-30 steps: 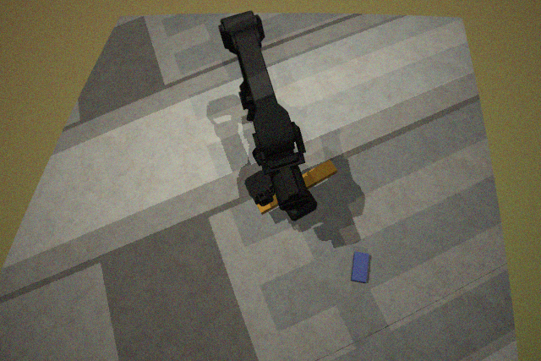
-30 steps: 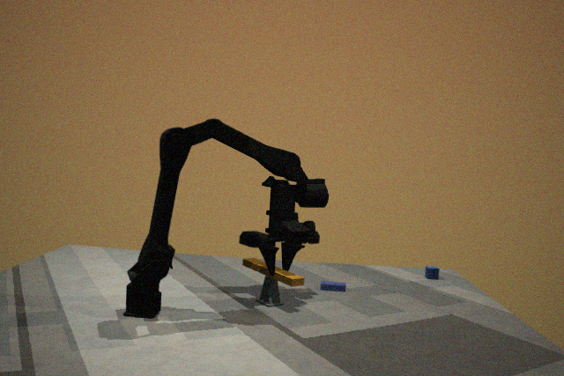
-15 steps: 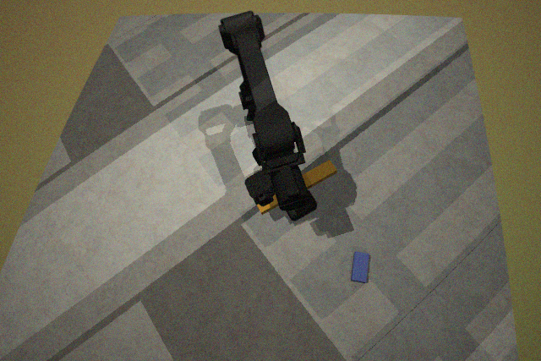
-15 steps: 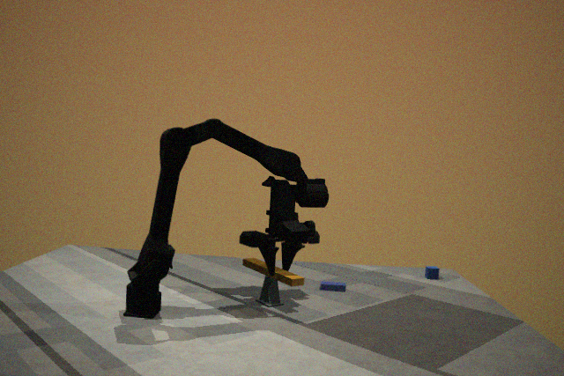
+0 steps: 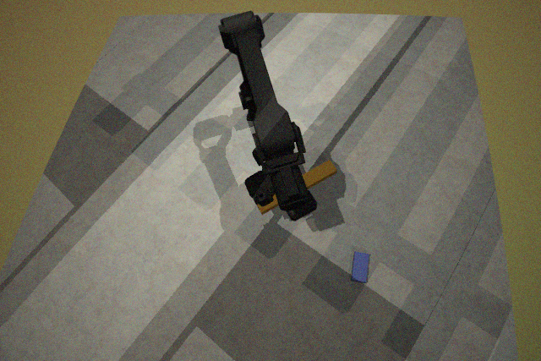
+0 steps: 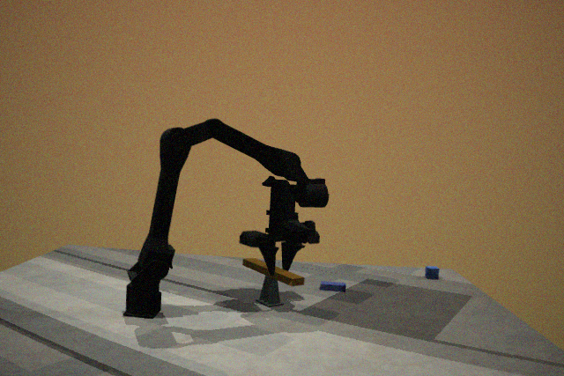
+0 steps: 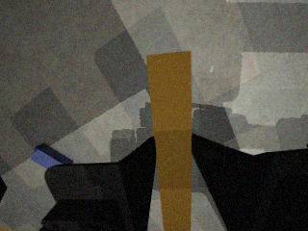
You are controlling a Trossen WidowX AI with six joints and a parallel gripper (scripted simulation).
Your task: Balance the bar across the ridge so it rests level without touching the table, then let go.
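My gripper tip is now 2 cm past the yellow bar and 2 cm to the right of it. Also, from my gripper tip: flat blue block 14 cm ahead, 19 cm to the left, 7 cm below; small blue cube 46 cm ahead, 38 cm to the left, 6 cm below.
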